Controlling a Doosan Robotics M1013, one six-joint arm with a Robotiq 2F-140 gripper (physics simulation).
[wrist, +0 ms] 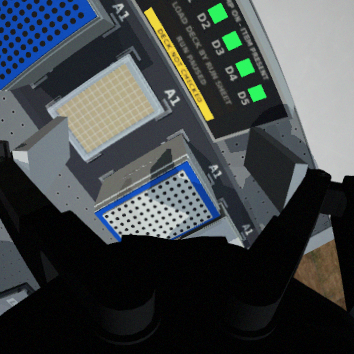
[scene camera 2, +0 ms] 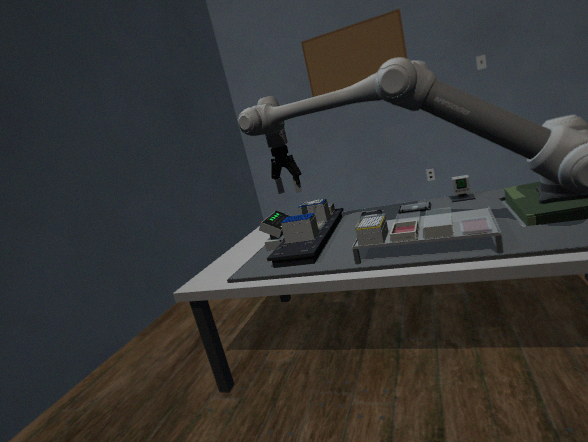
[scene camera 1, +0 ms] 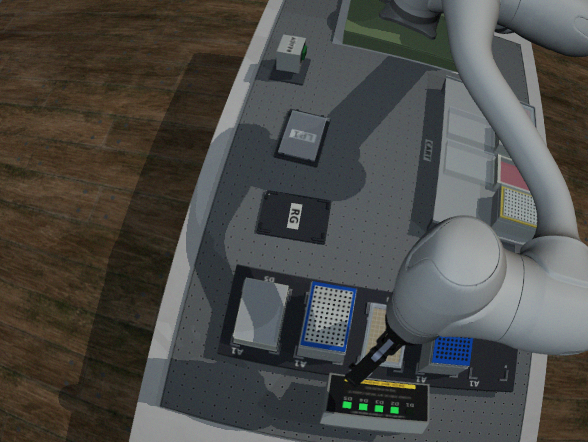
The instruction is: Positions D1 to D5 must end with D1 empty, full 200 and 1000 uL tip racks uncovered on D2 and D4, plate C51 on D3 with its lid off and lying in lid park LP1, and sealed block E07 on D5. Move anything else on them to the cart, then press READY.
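Places are measured from the arm's base along level axes (x ahead, y left, z up), in metres.
Pixels of known places: gripper, fingertip midpoint: [wrist: 159, 140] [scene camera 2: 290, 192]; arm's base, origin of the base link: [scene camera 2: 567, 192] [scene camera 1: 412, 12].
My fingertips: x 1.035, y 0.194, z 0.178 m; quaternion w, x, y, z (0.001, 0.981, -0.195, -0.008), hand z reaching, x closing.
For each thing: its top centre in the pictures, then the offset to it from my fingertips. "spot": a spot on its surface instead.
- pale block, middle of its top: [wrist: 200, 253] [scene camera 1: 260, 311] 0.230 m right, 0.013 m back, 0.136 m down
- white rack with a blue rim, middle of its top: [wrist: 157, 216] [scene camera 1: 329, 316] [scene camera 2: 312, 202] 0.109 m right, 0.039 m back, 0.080 m down
- beige-welled plate, middle of its top: [wrist: 103, 111] [scene camera 1: 387, 334] 0.011 m left, 0.068 m back, 0.158 m down
- blue rack, middle of its top: [wrist: 20, 18] [scene camera 1: 455, 333] [scene camera 2: 297, 217] 0.133 m left, 0.092 m back, 0.084 m down
- translucent lid, middle of its top: [scene camera 1: 303, 134] [wrist: 16, 309] [scene camera 2: 414, 206] 0.325 m right, 0.459 m back, 0.208 m down
- READY button box, middle of its top: [scene camera 1: 291, 44] [scene camera 2: 460, 177] 0.442 m right, 0.658 m back, 0.121 m down
- status panel, surface spot: [scene camera 1: 378, 412] spot: 0.048 m left, 0.100 m ahead, 0.093 m down
- yellow-rimmed rack, middle of its top: [scene camera 1: 524, 205] [scene camera 2: 370, 220] 0.222 m left, 0.437 m back, 0.095 m down
- red plate, middle of its top: [scene camera 1: 519, 175] [scene camera 2: 404, 227] 0.206 m left, 0.544 m back, 0.134 m down
- RG pad, middle of its top: [scene camera 1: 294, 214] [scene camera 2: 370, 214] 0.262 m right, 0.259 m back, 0.211 m down
My gripper [scene camera 2: 289, 186] [wrist: 159, 140] is open and empty, above the deck around D4 and the status panel. A pale block [scene camera 1: 262, 312] sits on D5. A white rack with a blue rim [scene camera 1: 329, 317] [wrist: 160, 210] stands uncovered on D4. A beige-welled plate [scene camera 1: 377, 325] [wrist: 107, 107] lies on D3 without a lid. A blue rack [scene camera 1: 451, 350] [scene camera 2: 299, 227] [wrist: 40, 35] stands uncovered on D2. D1 holds no item. A translucent lid [scene camera 1: 302, 135] [scene camera 2: 415, 206] lies in LP1. The READY button box [scene camera 1: 290, 52] [scene camera 2: 461, 185] stands apart. The code labels are unreadable.
The status panel [scene camera 1: 378, 412] [scene camera 2: 272, 222] reads DECK NOT CHECKED, with green lamps for D2 to D5. The cart [scene camera 1: 445, 210] [scene camera 2: 357, 254] bears a yellow-rimmed rack [scene camera 1: 519, 206] [scene camera 2: 371, 229], a red plate [scene camera 1: 512, 174] [scene camera 2: 404, 231] and other items. The RG pad [scene camera 1: 272, 217] lies beyond the deck.
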